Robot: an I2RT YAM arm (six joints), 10 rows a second.
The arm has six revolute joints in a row. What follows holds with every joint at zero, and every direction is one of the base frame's.
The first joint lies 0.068 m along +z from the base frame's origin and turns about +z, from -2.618 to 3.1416 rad.
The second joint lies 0.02 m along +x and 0.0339 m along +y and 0.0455 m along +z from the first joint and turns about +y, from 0 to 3.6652 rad.
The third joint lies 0.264 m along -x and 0.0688 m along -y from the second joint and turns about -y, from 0 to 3.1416 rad.
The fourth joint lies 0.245 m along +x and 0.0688 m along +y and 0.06 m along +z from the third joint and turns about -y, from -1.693 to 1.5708 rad.
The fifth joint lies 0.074 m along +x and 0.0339 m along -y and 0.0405 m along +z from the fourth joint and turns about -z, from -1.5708 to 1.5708 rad.
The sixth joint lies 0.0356 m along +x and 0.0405 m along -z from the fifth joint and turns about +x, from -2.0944 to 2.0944 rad.
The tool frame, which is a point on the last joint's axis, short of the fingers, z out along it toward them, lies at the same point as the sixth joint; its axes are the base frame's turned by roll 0, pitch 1.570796 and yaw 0 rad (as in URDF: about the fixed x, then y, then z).
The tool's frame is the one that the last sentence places.
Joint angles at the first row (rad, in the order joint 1, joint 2, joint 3, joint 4, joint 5, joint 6):
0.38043, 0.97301, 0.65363, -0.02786, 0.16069, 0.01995
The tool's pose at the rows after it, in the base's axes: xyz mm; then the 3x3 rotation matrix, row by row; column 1 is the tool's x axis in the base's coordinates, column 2 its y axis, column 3 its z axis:
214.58, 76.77, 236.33; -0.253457, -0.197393, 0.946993; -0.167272, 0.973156, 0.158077; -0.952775, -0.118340, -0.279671
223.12, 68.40, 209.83; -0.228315, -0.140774, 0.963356; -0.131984, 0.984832, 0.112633; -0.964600, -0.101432, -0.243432
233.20, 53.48, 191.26; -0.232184, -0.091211, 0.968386; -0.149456, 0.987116, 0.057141; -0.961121, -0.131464, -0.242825
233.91, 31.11, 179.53; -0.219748, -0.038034, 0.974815; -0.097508, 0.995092, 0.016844; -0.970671, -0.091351, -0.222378
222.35, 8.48, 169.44; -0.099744, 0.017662, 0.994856; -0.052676, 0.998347, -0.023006; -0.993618, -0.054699, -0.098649
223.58, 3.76, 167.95; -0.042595, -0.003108, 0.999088; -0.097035, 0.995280, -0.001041; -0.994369, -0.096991, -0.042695
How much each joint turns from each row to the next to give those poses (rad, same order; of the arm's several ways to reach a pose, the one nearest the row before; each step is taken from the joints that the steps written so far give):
-0.00568, 0.04469, -0.16033, 0.26282, 0.04019, -0.08417
-0.04611, 0.09082, -0.08898, 0.21793, 0.00489, 0.01186
-0.07532, 0.09329, -0.03840, 0.13321, -0.01728, -0.03581
-0.10134, 0.03518, -0.05050, 0.10924, -0.05718, 0.02446
-0.10228, 0.03710, -0.10890, 0.27316, -0.05884, 0.01591
-0.02951, 0.05513, -0.01503, 0.12652, -0.05125, -0.04853

